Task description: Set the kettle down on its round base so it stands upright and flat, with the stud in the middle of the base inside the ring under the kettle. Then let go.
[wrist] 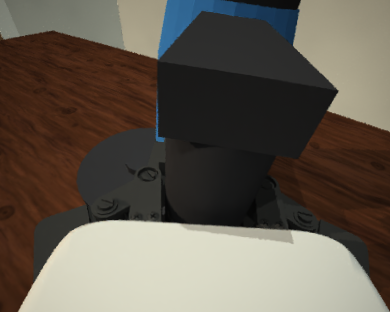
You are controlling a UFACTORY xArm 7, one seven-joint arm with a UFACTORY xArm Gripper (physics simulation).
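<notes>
The kettle [182, 25] shows its blue body at the top centre, mostly hidden behind its black handle [240, 107]. My gripper [203, 144] is shut on the upright dark grip of the handle, with finger parts showing on both sides of it. The round dark base [112, 155] lies on the table at left centre, partly covered by the gripper and handle. The kettle's lower left edge appears over the far part of the base. The stud cannot be made out clearly, and the ring under the kettle is hidden. Whether kettle and base touch cannot be told.
The brown wooden table [45, 100] stretches left and right of the kettle. Its far edge runs behind the kettle, with a pale wall or floor beyond. The white gripper housing [200, 270] covers the bottom of the view.
</notes>
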